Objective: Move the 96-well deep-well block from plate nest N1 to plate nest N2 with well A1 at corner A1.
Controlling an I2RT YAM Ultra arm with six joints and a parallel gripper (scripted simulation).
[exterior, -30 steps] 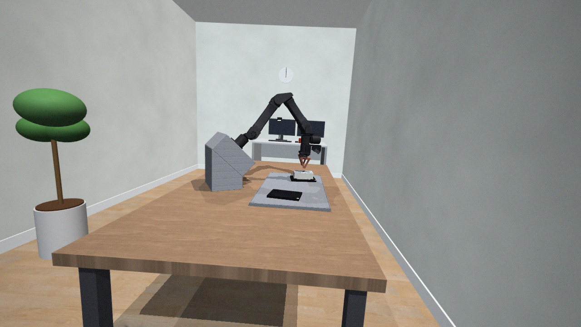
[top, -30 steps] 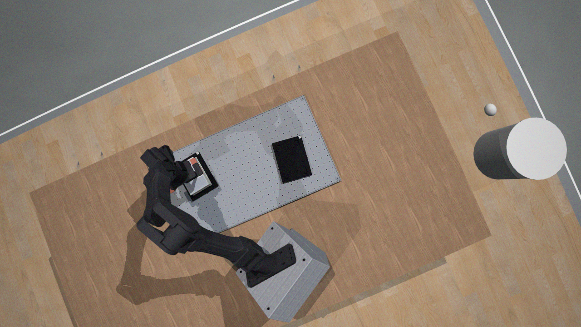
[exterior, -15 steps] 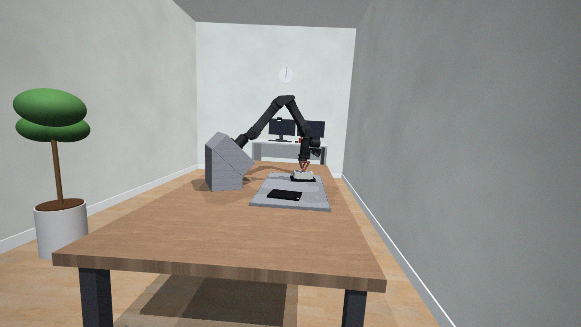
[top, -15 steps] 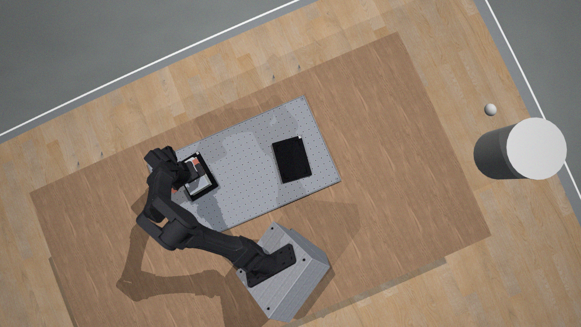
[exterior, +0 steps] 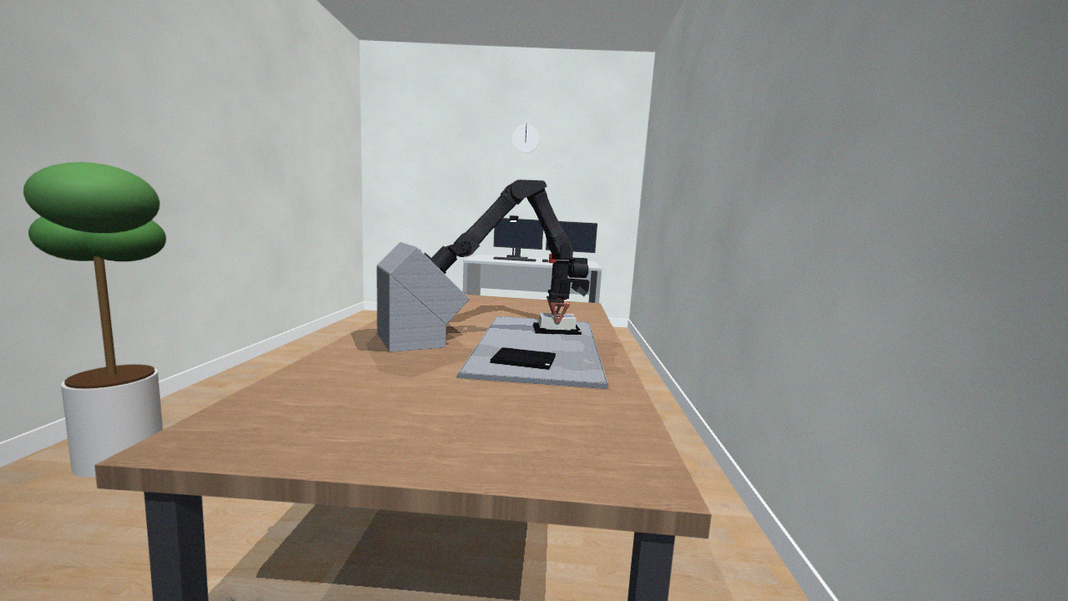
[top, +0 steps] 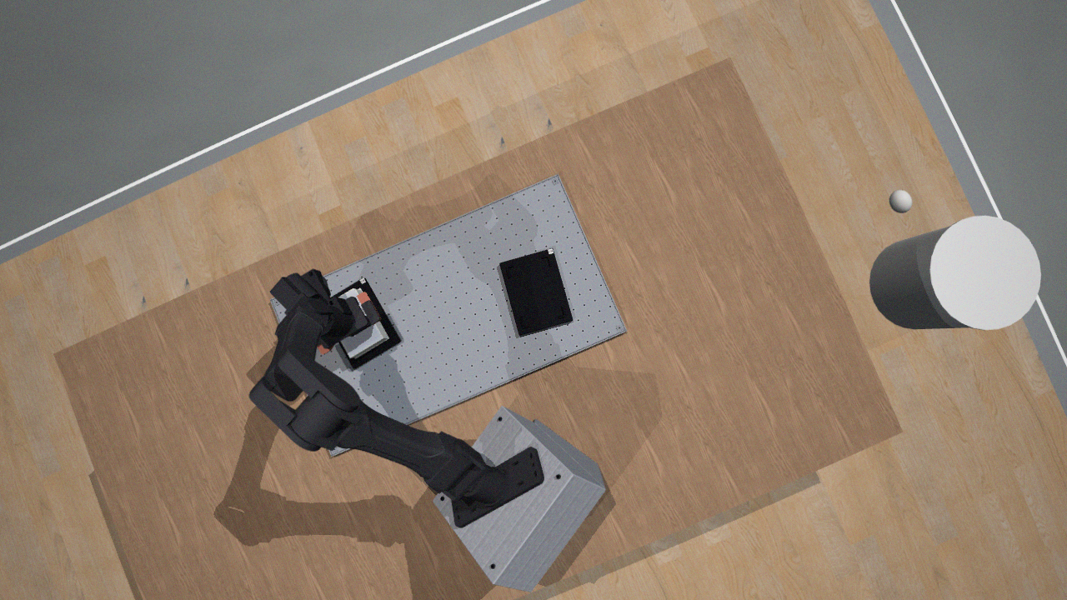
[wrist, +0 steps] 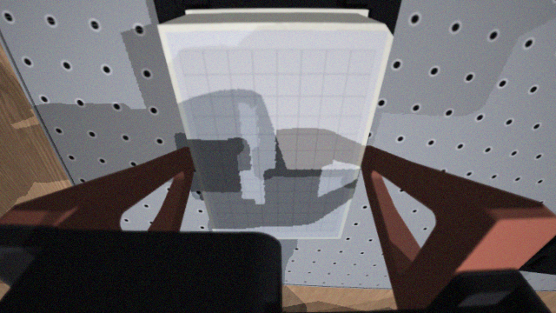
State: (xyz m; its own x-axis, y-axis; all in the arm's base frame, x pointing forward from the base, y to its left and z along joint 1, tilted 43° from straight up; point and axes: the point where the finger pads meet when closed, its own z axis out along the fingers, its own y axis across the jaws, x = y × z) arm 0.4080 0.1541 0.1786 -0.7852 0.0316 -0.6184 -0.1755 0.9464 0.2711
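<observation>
The white deep-well block is 20 mm below my hand.
</observation>
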